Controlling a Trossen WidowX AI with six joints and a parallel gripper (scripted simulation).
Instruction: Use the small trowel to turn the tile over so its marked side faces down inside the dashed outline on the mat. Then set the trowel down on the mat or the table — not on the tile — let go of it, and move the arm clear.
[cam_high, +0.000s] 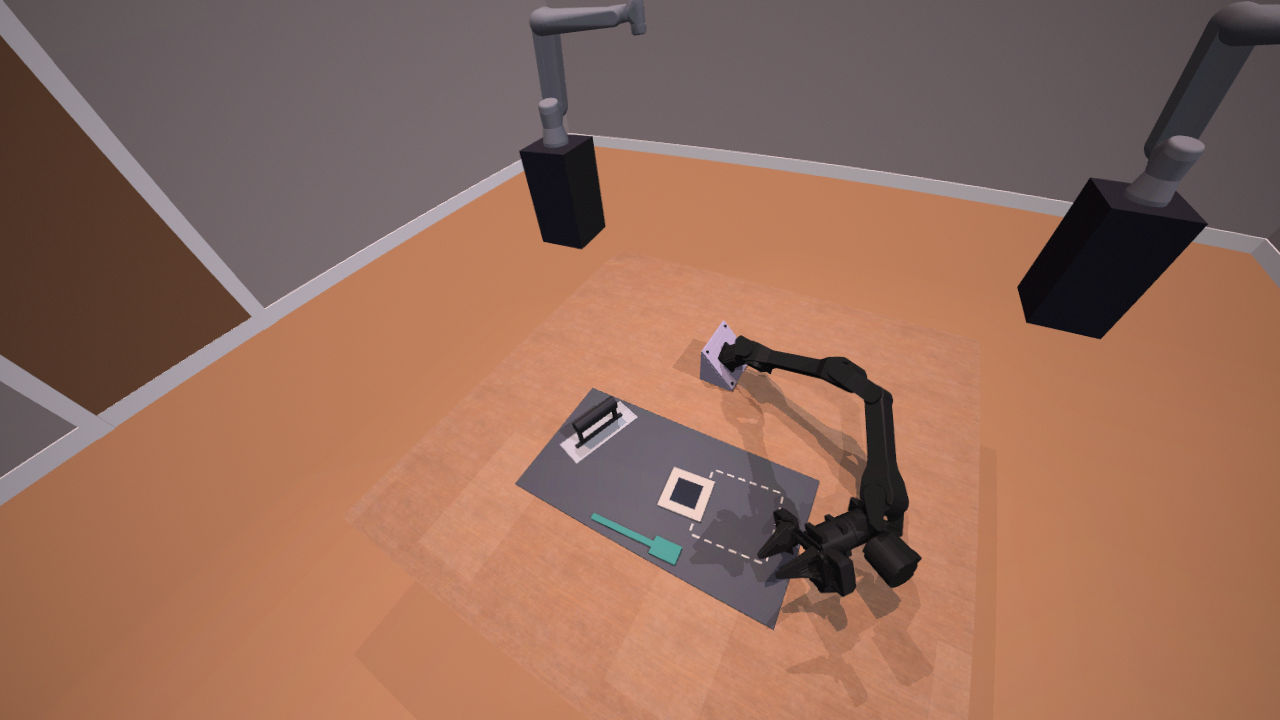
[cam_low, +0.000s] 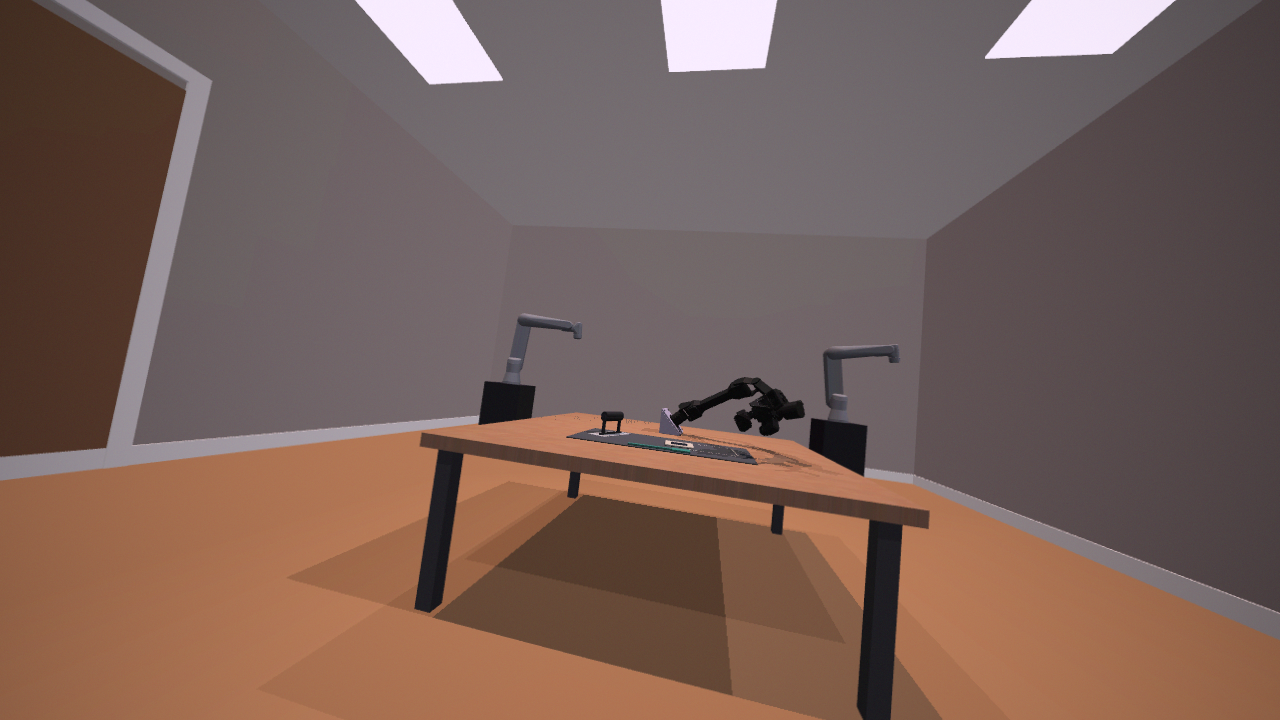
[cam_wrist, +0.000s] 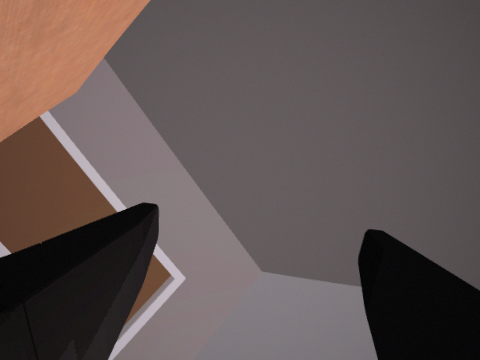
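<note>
Right now the teal trowel is 24 cm to the right of my gripper tip and 16 cm below it. From my gripper tip the other things lie so: mat: 26 cm to the right, 18 cm below, 14 cm behind; then tile: 20 cm to the right, 16 cm below, 14 cm behind.
</note>
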